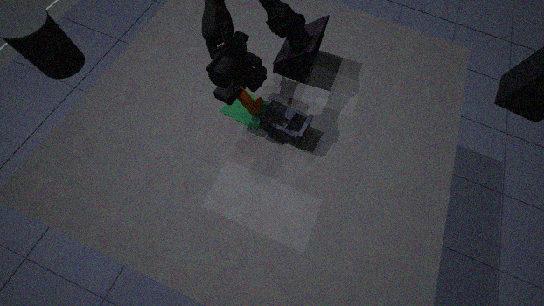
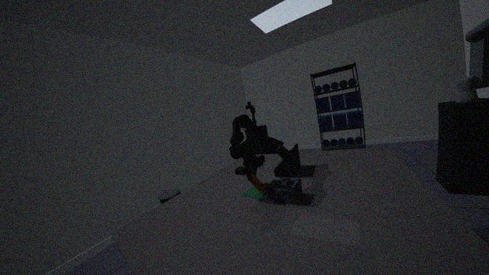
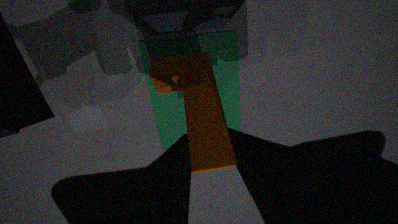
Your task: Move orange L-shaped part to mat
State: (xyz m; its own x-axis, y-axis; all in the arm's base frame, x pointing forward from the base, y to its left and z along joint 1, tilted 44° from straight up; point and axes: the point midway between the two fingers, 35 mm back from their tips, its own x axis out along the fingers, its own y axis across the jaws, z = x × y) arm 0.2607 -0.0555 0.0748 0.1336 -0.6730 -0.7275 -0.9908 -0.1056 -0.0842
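Right now the green mat is 90 mm below my gripper tip and 20 mm to the left of it. Also, from my gripper tip: orange L-shaped part 30 mm to the left, 30 mm below, 20 mm behind.
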